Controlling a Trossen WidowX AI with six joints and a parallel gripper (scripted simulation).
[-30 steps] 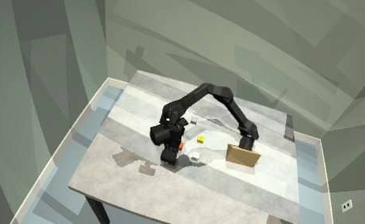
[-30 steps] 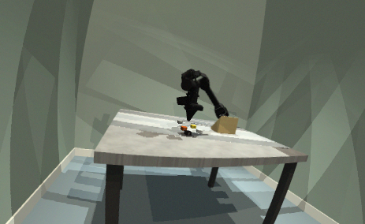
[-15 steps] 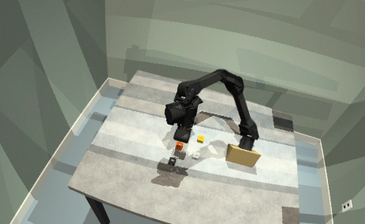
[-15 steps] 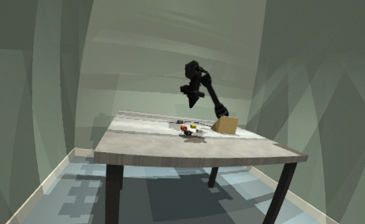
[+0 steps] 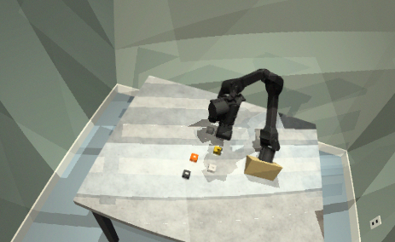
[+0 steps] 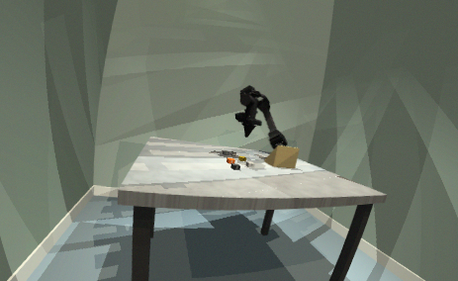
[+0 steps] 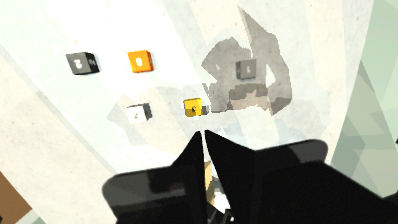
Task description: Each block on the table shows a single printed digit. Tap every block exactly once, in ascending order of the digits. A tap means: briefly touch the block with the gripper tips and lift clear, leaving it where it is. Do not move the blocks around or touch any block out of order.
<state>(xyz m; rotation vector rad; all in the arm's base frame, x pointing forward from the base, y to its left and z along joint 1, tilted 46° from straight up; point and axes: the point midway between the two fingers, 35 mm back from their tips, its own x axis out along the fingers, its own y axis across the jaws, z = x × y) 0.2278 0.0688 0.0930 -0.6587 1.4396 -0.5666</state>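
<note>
The yellow block is 120 mm below my gripper tip. Also, from my gripper tip: grey block: 120 mm below, 110 mm to the right, 70 mm ahead; white block: 120 mm below, 110 mm to the left; orange block: 120 mm below, 90 mm to the left, 90 mm ahead.
</note>
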